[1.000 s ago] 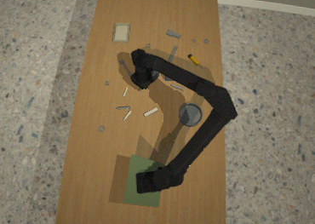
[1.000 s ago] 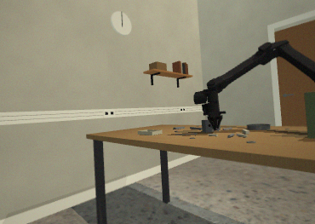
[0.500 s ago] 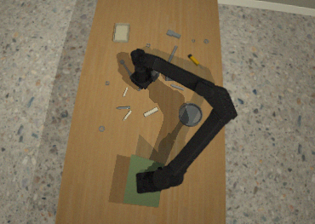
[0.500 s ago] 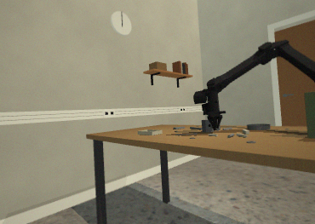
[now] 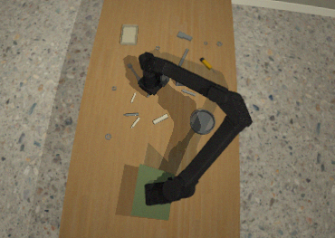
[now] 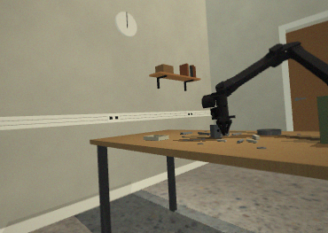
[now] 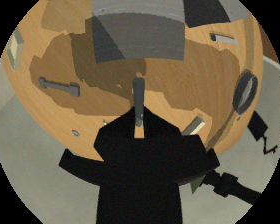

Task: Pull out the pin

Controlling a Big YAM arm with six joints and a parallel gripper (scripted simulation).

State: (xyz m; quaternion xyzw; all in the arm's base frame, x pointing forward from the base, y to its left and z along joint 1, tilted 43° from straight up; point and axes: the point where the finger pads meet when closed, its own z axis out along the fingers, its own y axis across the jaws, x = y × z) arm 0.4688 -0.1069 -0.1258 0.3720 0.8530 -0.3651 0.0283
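The white stick is 14 cm behind my hand, 4 cm to the right of it and 2 cm below it. Also, from my hand: shallow tray (38 cm ahead, 10 cm to the left, 2 cm below); then round dish (24 cm to the right, 16 cm behind, 1 cm below); then slim grey pin (1 cm to the right, 1 cm ahead).
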